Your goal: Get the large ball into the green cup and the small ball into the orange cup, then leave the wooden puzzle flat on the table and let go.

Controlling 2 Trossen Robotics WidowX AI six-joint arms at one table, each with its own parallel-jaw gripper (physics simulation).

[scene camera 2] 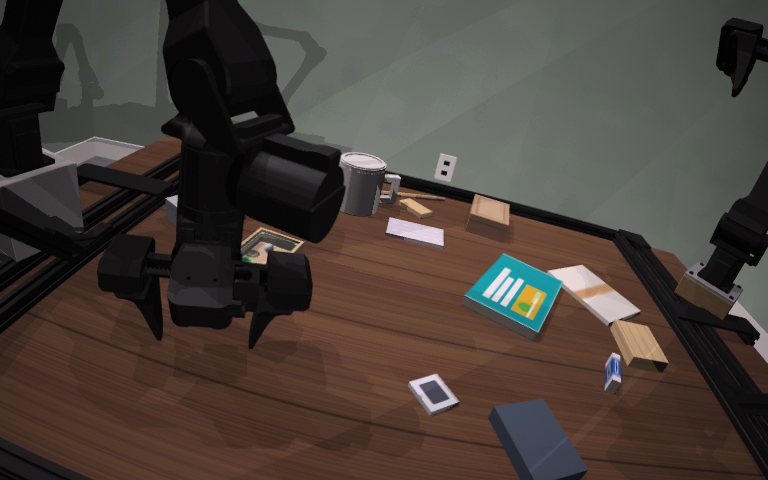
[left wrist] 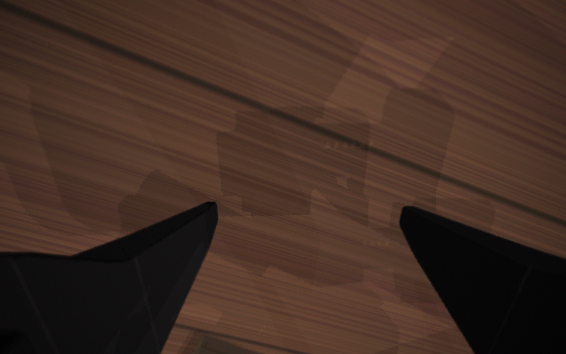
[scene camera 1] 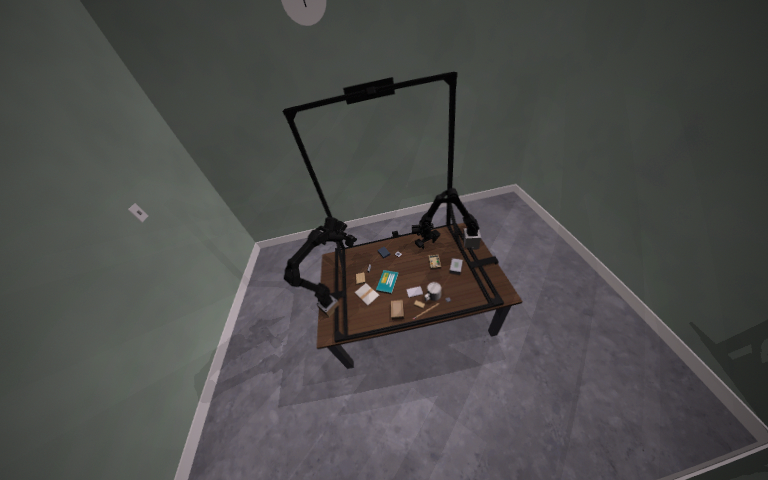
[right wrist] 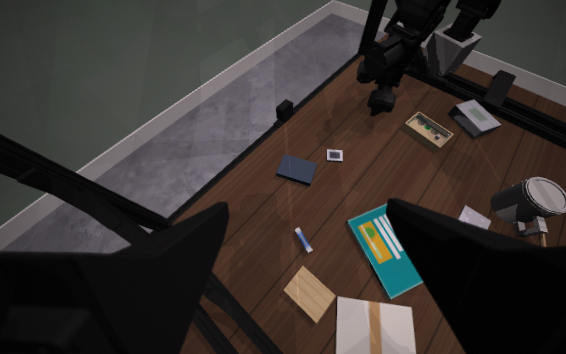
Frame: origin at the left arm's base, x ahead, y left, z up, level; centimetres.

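Seen in the pictures: left gripper, fingertip midpoint: (scene camera 2: pixel 205 342) (left wrist: pixel 308 212) (scene camera 1: pixel 428 246); right gripper, fingertip midpoint: (right wrist: pixel 306 207); left arm's base, link origin: (scene camera 2: pixel 19 163) (scene camera 1: pixel 472 232) (right wrist: pixel 457 34); right arm's base, link origin: (scene camera 2: pixel 715 280) (scene camera 1: pixel 326 302).
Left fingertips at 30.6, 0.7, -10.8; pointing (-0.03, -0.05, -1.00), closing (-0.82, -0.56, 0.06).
Pixels of each thing's middle, then the offset from my left fingertips to it, as dx, dy, dz. "*": a spot on its surface instead.
- wooden puzzle, body centre: (scene camera 2: pixel 261 259) (right wrist: pixel 426 131) (scene camera 1: pixel 434 261) -3.9, +15.8, +0.4
- pale ball, body centre: (scene camera 2: pixel 269 248) -4.9, +18.9, +0.2
- green cup, surface spot: (scene camera 2: pixel 246 259) * -4.7, +13.4, +1.2
- grey box, body centre: (right wrist: pixel 473 118) (scene camera 1: pixel 456 266) -17.9, +20.7, +1.0
- lidded grey mug, body centre: (scene camera 2: pixel 365 186) (right wrist: pixel 526 207) (scene camera 1: pixel 432 293) -1.4, +42.4, +3.2
- teal book, body centre: (scene camera 2: pixel 517 292) (right wrist: pixel 388 246) (scene camera 1: pixel 387 281) +27.9, +31.5, +0.1
- white card, body centre: (scene camera 2: pixel 415 232) (right wrist: pixel 470 228) (scene camera 1: pixel 414 291) +9.7, +39.2, -0.4
- small framed square, surface spot: (scene camera 2: pixel 433 392) * +22.0, +7.0, -0.1
- dark blue box, body centre: (scene camera 2: pixel 536 443) (right wrist: pixel 296 169) (scene camera 1: pixel 383 252) +33.1, +5.1, +0.2
The wooden puzzle (scene camera 1: pixel 434 262) (right wrist: pixel 421 134) is a small open tan box with a dark strip along one inner side, flat on the table. In scene camera 2 the puzzle (scene camera 2: pixel 283 236) is partly hidden behind the left arm; a pale ball (scene camera 2: pixel 269 247) and a bit of the green cup (scene camera 2: pixel 246 259) show inside. A corner of the puzzle (left wrist: pixel 220 346) shows at the left wrist view's bottom edge. The orange cup cannot be made out. My left gripper (scene camera 1: pixel 427 241) (scene camera 2: pixel 205 343) (left wrist: pixel 308 212) is open and empty above the table beside the puzzle. My right gripper (right wrist: pixel 306 207) is open and empty, far from it.
A grey box (right wrist: pixel 475 117) stands beside the puzzle. A lidded grey mug (scene camera 2: pixel 362 183), teal book (scene camera 2: pixel 512 294), white card (scene camera 2: pixel 415 232), small framed square (scene camera 2: pixel 433 392) and dark blue box (scene camera 2: pixel 535 438) lie around the table. Black rails (scene camera 1: pixel 492 283) run along its edges.
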